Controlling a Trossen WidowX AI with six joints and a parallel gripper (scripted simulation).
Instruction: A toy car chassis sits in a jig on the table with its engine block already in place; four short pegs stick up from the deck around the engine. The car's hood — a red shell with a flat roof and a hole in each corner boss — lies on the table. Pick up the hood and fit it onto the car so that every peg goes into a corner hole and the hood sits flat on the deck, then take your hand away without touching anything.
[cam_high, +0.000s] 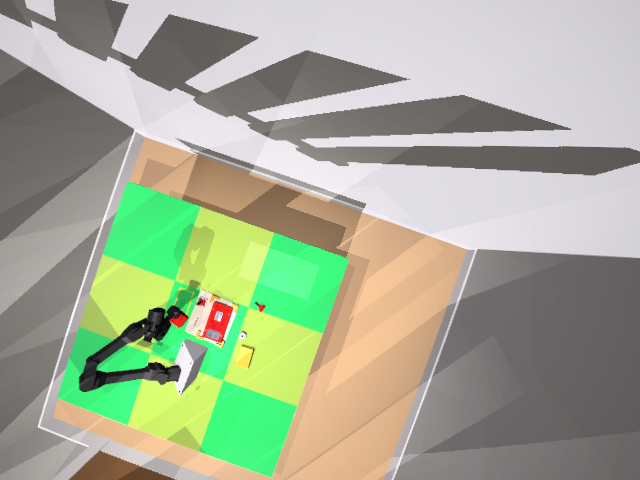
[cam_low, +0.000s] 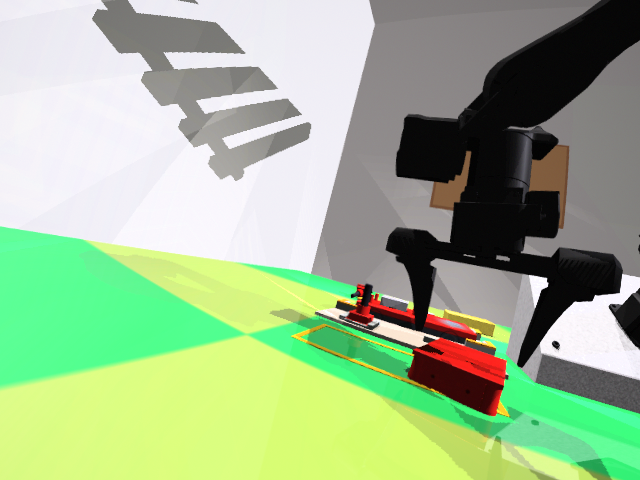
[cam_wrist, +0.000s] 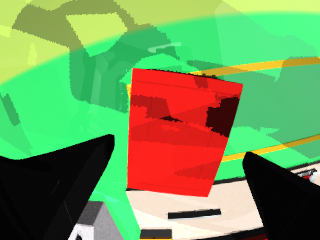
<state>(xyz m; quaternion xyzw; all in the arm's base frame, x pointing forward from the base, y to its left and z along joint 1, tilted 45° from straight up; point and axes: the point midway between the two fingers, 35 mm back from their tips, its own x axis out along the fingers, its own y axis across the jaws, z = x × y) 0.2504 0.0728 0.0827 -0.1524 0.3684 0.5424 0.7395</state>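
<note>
My gripper tip is 20 mm above the red hood. Also, from my gripper tip: jig (40 mm ahead, 200 mm to the right, 20 mm below); then small white wheel (370 mm to the right, 20 mm below).
</note>
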